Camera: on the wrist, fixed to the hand. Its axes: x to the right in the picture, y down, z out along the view.
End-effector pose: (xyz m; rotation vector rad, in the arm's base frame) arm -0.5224 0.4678 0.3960 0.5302 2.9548 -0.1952
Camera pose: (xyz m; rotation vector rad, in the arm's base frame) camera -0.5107 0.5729 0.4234 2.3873 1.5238 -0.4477
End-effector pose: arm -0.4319 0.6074 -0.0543 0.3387 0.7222 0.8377
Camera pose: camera -0.5065 0.6858 -0.0397 1.3506 0.3088 2.1501
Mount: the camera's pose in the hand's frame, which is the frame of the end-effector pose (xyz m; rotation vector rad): 0.0202 0.0990 -0.0415 0.3331 -0.1633 1.6035
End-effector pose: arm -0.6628 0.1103 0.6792 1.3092 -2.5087 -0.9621
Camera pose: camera -0.7256 0.1158 0.7684 -0.8959 -2.6760 -0.2044
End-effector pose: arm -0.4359 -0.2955 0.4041 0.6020 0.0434 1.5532
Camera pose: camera -0.5422 -0.2721 0.4137 -1.0375 0.3736 -2.7838
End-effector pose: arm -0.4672 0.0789 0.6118 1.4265 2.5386 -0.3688
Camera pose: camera -0.3950 0.1579 0.6337 2.7274 0.6140 -0.5005
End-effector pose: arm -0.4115 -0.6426 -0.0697 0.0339 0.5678 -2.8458
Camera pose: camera -0.4086 -0.7201 -0.1466 0.2015 -0.0632 -1.3061
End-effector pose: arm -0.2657 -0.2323 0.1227 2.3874 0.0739 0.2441
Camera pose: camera -0.2556 -0.2751 0.2227 2.1760 -2.0028 0.7685
